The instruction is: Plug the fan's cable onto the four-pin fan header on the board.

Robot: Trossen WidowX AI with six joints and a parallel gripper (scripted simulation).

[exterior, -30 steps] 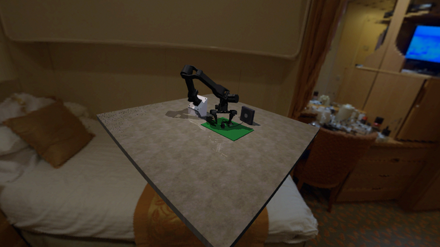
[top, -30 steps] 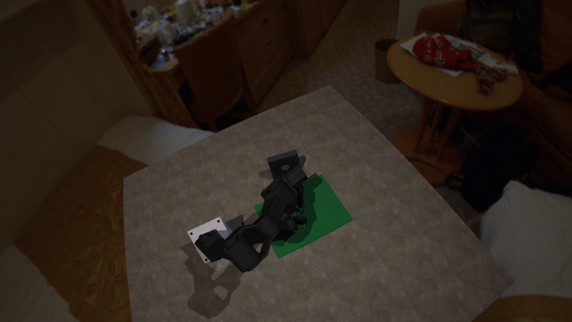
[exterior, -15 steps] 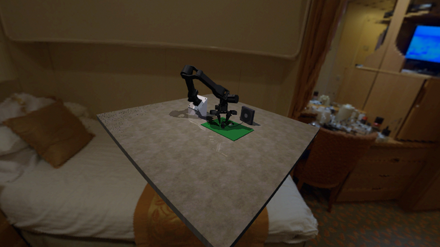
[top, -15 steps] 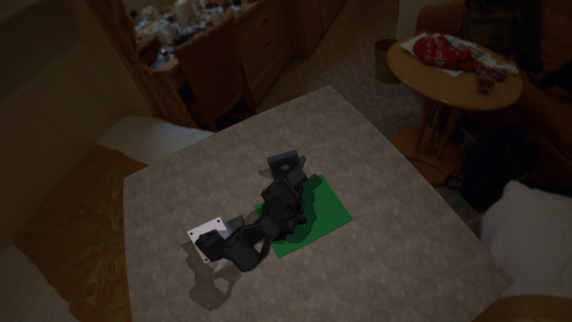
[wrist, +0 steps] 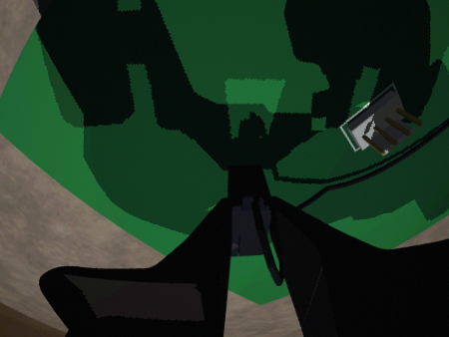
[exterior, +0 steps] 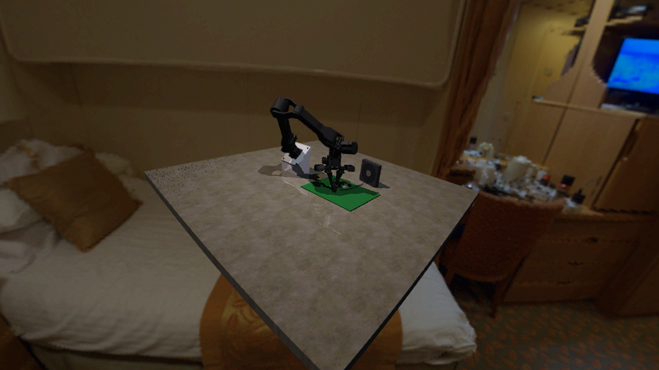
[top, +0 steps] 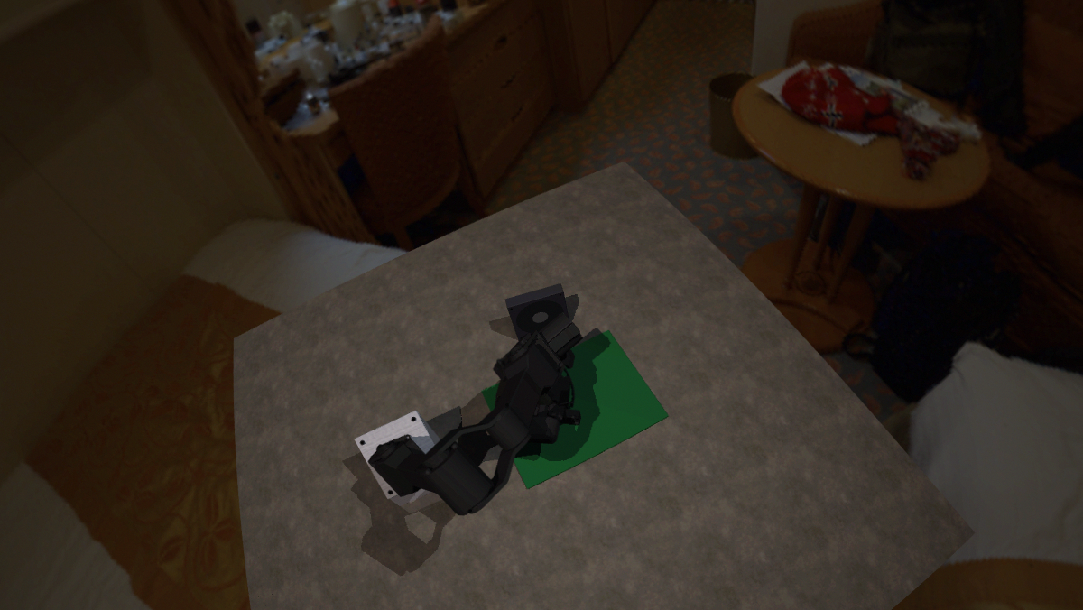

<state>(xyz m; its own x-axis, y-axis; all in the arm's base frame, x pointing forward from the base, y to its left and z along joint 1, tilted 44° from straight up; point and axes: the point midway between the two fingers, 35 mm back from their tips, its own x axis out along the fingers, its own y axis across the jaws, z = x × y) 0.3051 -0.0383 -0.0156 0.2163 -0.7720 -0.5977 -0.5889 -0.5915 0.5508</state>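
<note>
My gripper tip is 2 cm short of the green board, 3 cm to the right of it and 4 cm above it. Round my gripper tip: white four-pin header: 1 cm ahead, 8 cm to the left, 3 cm below; black fan: 5 cm ahead, 22 cm to the left, 3 cm above; black plug: 1 cm ahead, 1 cm to the right.
</note>
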